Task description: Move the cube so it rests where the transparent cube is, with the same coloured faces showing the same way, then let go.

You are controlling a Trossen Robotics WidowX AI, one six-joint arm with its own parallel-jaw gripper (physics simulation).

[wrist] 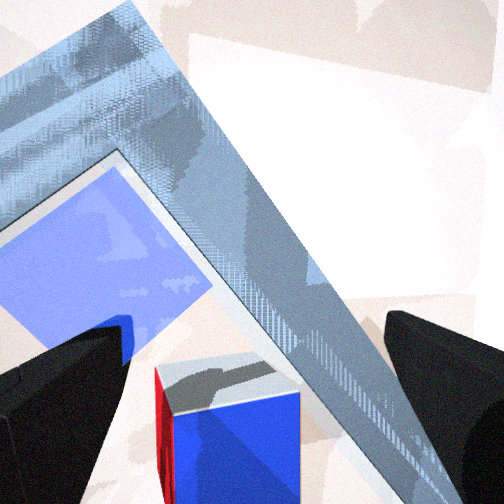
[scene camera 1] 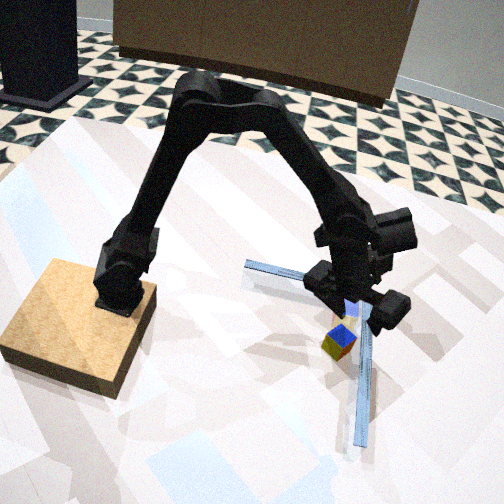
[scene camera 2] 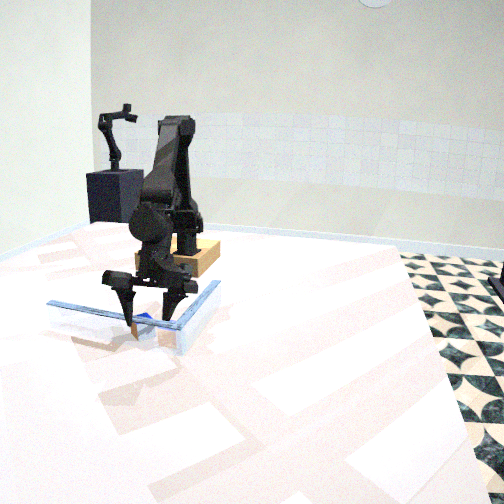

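Observation:
The cube point(scene camera 1: 340, 342) lies on the table inside the corner of a blue L-shaped fence point(scene camera 1: 362, 372). Scene camera 1 shows its blue, yellow and red-orange faces. In the wrist view the cube point(wrist: 228, 432) shows a grey top, a blue face and a red left face. The transparent cube point(wrist: 95, 262) appears as a pale blue square tucked in the fence corner, just beyond the real cube. My gripper point(scene camera 1: 358, 305) hangs open just above the cube, a finger on each side point(wrist: 250, 420), not touching it. In scene camera 2 the gripper point(scene camera 2: 150, 312) hides most of the cube.
The arm's base stands on a wooden block point(scene camera 1: 78, 325) at the left. The fence's two bars point(wrist: 230, 230) meet close behind the cube. A dark pedestal point(scene camera 1: 40, 50) and a brown panel point(scene camera 1: 270, 40) stand at the far side.

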